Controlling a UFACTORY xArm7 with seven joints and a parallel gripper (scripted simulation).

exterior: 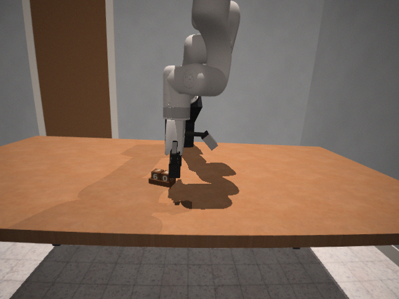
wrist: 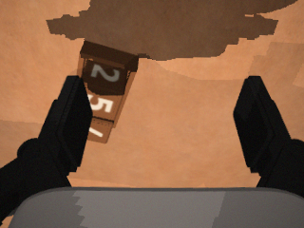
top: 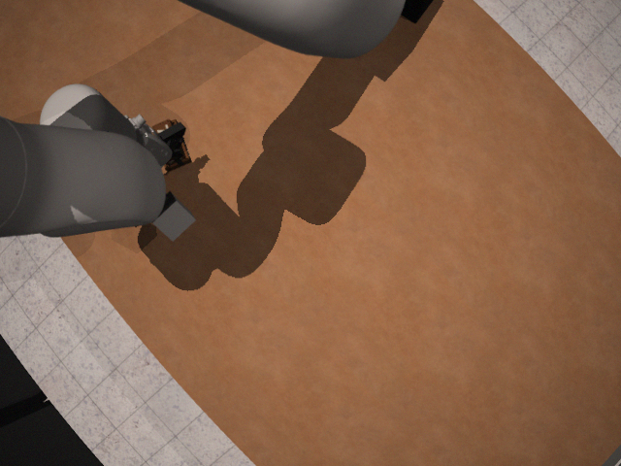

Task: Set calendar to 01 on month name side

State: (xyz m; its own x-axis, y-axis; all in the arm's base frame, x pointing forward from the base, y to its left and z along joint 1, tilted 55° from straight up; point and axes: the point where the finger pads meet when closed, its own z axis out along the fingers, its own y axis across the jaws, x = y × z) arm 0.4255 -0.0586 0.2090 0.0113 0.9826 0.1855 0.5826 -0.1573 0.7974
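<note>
Now: the cube 6 cm to the right of my hand, 6 cm behind it and 5 cm below it. The rest, counted from my hand: calendar tray: 6 cm below, 5 cm behind, 4 cm to the right.
</note>
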